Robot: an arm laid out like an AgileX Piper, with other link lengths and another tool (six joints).
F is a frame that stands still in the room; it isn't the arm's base.
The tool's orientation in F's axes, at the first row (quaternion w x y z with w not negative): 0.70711 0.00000 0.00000 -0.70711
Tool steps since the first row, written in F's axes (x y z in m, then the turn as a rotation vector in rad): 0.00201 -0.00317 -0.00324 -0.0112 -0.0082 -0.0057; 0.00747 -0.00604 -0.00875 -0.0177 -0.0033 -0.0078; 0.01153 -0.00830 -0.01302 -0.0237 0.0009 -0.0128; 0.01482 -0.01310 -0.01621 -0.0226 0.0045 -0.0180; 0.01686 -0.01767 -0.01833 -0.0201 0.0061 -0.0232; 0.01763 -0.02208 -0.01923 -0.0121 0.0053 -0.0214; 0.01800 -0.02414 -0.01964 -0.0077 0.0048 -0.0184; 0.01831 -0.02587 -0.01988 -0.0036 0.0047 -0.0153
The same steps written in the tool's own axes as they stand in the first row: 0.00317 0.00201 -0.00324 0.0082 -0.0112 -0.0057; 0.00604 0.00747 -0.00875 0.0033 -0.0177 -0.0078; 0.00830 0.01153 -0.01302 -0.0009 -0.0237 -0.0128; 0.01310 0.01482 -0.01621 -0.0045 -0.0226 -0.0180; 0.01767 0.01686 -0.01833 -0.0061 -0.0201 -0.0232; 0.02208 0.01763 -0.01923 -0.0053 -0.0121 -0.0214; 0.02414 0.01800 -0.01964 -0.0048 -0.0077 -0.0184; 0.02587 0.01831 -0.01988 -0.0047 -0.0036 -0.0153
